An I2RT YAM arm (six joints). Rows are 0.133 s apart.
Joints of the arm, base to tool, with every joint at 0 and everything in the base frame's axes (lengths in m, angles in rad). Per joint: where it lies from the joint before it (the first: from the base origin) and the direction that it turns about. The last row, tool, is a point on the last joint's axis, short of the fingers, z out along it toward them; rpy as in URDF.
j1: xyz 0 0 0.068 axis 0 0 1
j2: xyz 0.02 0.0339 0.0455 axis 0 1 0
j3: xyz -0.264 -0.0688 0 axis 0 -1 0
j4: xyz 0.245 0.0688 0.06 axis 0 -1 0
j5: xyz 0.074 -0.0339 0.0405 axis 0 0 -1
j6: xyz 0.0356 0 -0.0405 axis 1 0 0
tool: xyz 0 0 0 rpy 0 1.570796 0
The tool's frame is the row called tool.
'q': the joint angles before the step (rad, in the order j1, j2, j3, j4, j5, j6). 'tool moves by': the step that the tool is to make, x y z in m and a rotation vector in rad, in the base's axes. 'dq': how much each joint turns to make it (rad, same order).
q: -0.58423, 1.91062, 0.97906, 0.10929, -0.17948, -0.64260
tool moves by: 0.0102, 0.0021, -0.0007, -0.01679, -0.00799, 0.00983
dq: 0.02053, 0.02395, 0.02572, 0.01425, 0.01444, 0.00110
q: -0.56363, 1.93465, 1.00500, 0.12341, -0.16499, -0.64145
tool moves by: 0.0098, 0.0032, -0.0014, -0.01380, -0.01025, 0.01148
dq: 0.02135, 0.02335, 0.02160, 0.01815, 0.01144, 0.00266
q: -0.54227, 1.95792, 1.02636, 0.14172, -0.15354, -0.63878
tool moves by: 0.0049, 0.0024, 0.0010, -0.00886, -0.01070, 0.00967
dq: 0.01192, 0.00618, 0.00911, 0.01081, 0.00311, 0.00006
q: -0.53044, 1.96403, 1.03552, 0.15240, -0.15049, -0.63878
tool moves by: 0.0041, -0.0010, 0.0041, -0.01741, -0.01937, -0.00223
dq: 0.00375, 0.00119, 0.01260, 0.01415, 0.00796, 0.00033
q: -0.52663, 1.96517, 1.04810, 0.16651, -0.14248, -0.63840
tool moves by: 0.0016, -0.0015, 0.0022, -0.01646, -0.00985, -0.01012
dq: -0.00002, 0.00041, 0.00516, 0.01204, 0.01371, -0.00001
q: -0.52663, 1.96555, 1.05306, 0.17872, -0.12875, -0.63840
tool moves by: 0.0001, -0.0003, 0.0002, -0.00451, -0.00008, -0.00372
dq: -0.00005, 0.00009, 0.00029, 0.00208, 0.00531, -0.00042
